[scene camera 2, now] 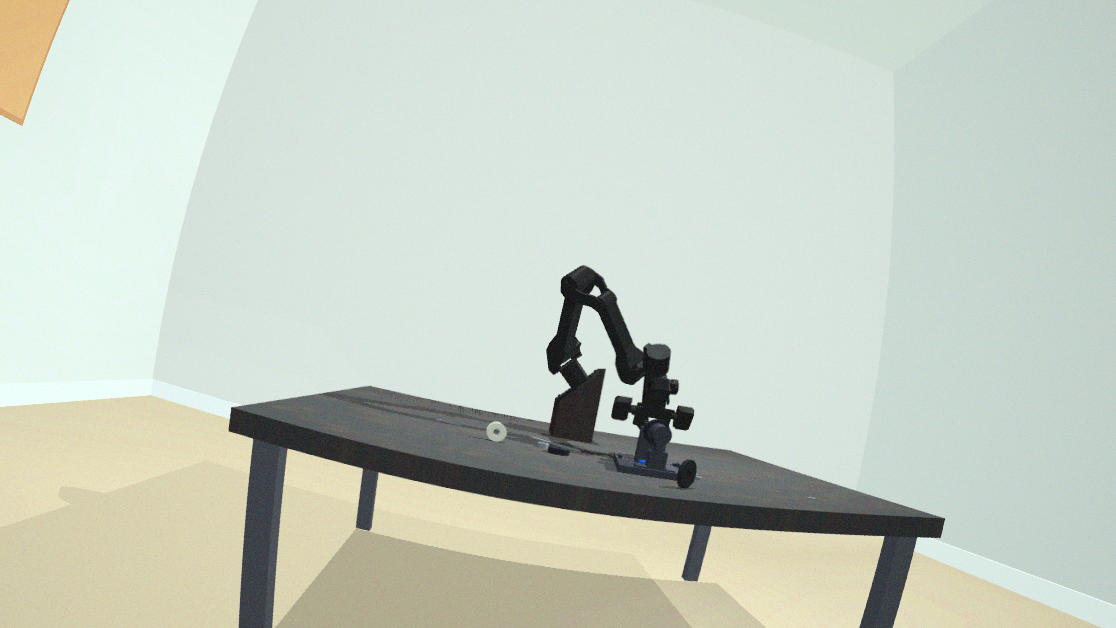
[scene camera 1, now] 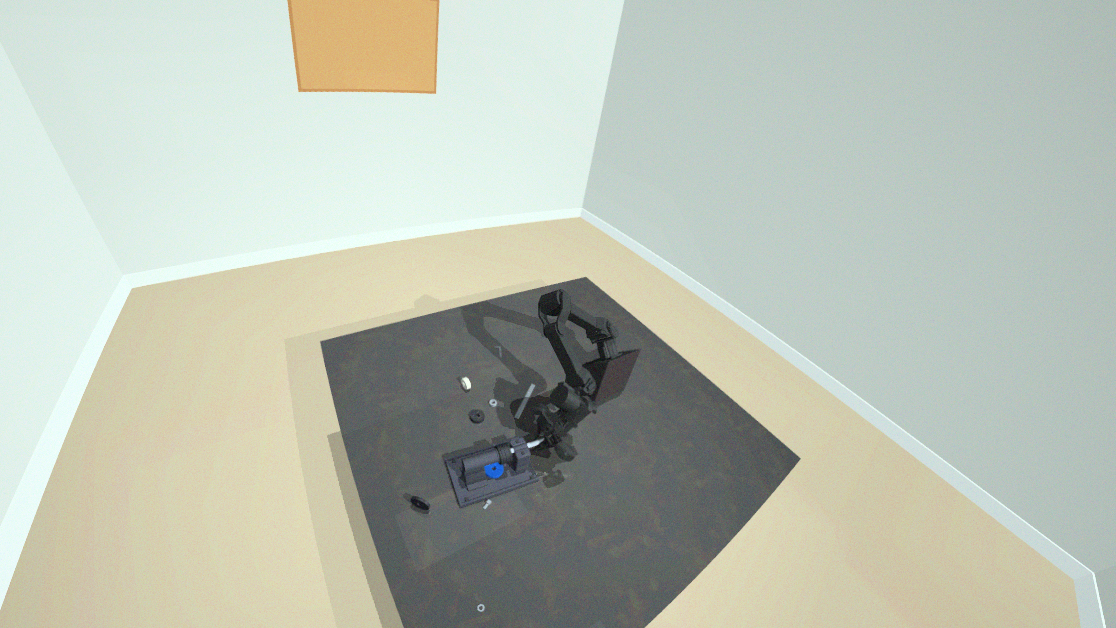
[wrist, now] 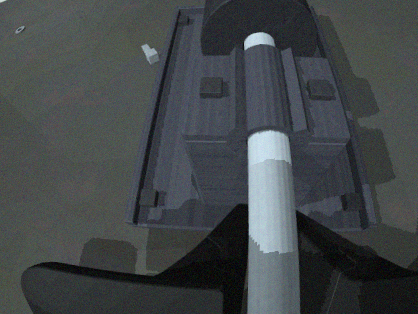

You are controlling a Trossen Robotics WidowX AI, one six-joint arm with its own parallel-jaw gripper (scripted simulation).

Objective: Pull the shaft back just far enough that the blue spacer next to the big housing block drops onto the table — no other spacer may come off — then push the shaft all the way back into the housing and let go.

Labels:
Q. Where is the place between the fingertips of my gripper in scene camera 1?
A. At 531, 449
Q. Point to a dark housing block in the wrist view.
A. At 192, 164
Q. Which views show my gripper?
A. Scene camera 2, scene camera 1 and the wrist view: all of them.

